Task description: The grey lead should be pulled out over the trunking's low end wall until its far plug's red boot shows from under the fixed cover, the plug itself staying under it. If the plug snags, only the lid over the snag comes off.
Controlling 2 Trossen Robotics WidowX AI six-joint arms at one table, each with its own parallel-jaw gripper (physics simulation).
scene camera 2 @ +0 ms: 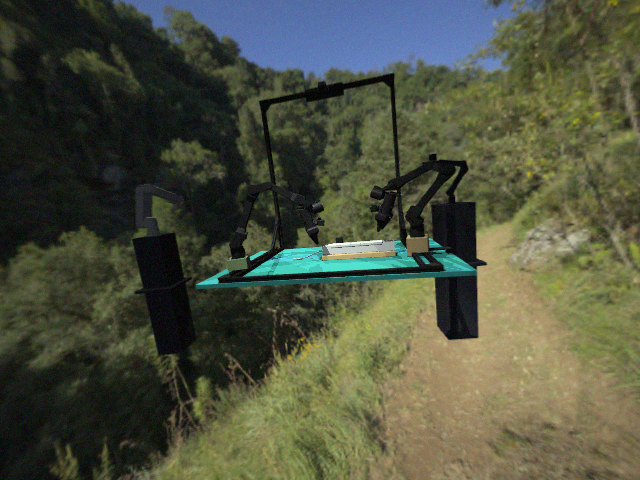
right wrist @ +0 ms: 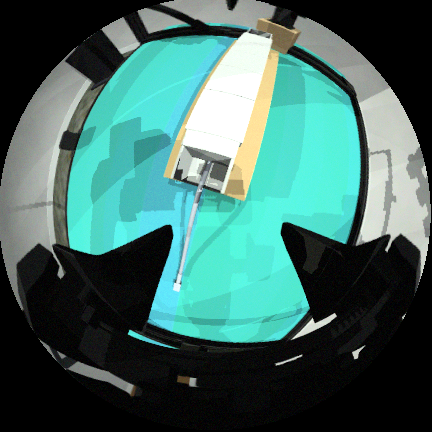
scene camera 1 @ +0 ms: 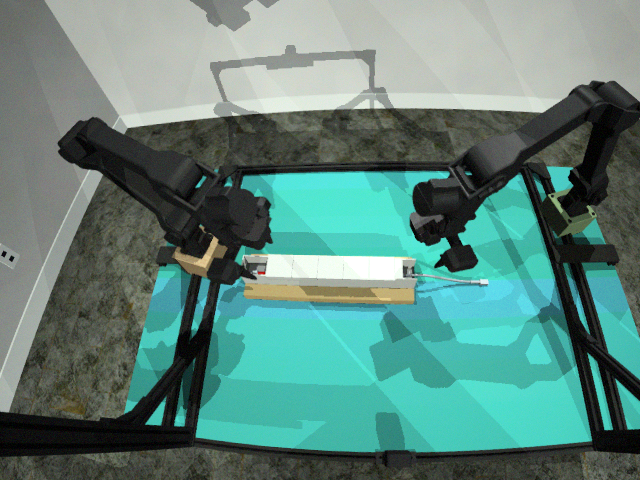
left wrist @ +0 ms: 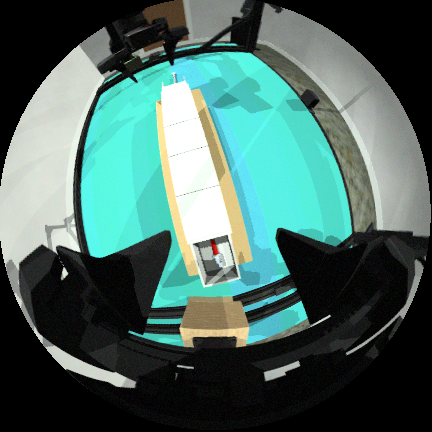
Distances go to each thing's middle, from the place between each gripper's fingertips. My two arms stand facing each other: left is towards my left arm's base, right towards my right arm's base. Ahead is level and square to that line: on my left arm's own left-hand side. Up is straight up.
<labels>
Right now the trunking (scene camera 1: 401,291) is 22 cm to the left of my right hand and 6 cm below it.
Right now my left hand is 130 mm to the left of the trunking and 90 mm above it.
</labels>
